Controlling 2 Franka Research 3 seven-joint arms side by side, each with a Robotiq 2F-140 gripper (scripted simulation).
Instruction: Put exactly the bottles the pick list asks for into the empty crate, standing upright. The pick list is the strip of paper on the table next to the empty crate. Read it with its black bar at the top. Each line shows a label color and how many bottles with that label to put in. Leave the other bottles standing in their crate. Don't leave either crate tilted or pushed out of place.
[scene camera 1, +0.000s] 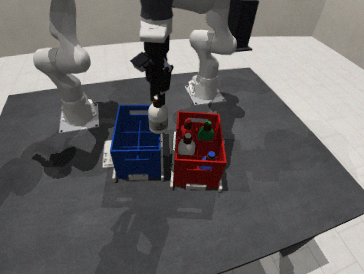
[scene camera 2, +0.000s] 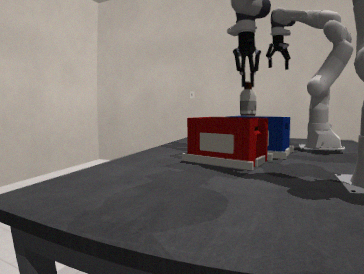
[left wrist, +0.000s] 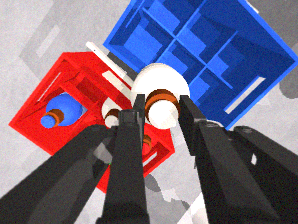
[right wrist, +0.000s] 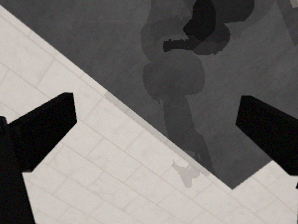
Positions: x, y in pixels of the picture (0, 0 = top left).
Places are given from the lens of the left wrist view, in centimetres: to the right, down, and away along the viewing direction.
my left gripper (left wrist: 161, 107): 1, 0, 17
red crate (left wrist: 87, 78): -11, -6, 30
